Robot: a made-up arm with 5 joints. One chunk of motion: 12 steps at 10 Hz.
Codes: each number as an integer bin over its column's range. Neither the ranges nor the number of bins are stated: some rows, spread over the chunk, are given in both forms.
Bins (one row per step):
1: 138 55 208 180 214
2: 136 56 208 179 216
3: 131 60 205 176 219
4: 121 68 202 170 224
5: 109 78 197 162 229
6: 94 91 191 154 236
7: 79 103 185 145 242
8: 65 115 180 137 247
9: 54 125 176 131 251
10: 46 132 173 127 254
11: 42 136 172 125 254
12: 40 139 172 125 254
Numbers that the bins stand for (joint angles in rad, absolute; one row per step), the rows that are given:
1: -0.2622 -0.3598 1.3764 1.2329 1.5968
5: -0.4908 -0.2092 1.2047 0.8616 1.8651
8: -0.8376 0.0331 0.9394 0.3460 2.1869
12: -1.0347 0.1903 0.8145 0.0984 2.3121
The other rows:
2: -0.2780 -0.3533 1.3764 1.2123 1.6326
3: -0.3174 -0.3271 1.3296 1.1504 1.6862
4: -0.3962 -0.2747 1.2828 1.0267 1.7756
6: -0.6091 -0.1240 1.1111 0.6966 1.9902
7: -0.7273 -0.0455 1.0175 0.5110 2.0975
9: -0.9244 0.0986 0.8770 0.2222 2.2585
10: -0.9874 0.1445 0.8302 0.1397 2.3121
11: -1.0189 0.1707 0.8145 0.0984 2.3121

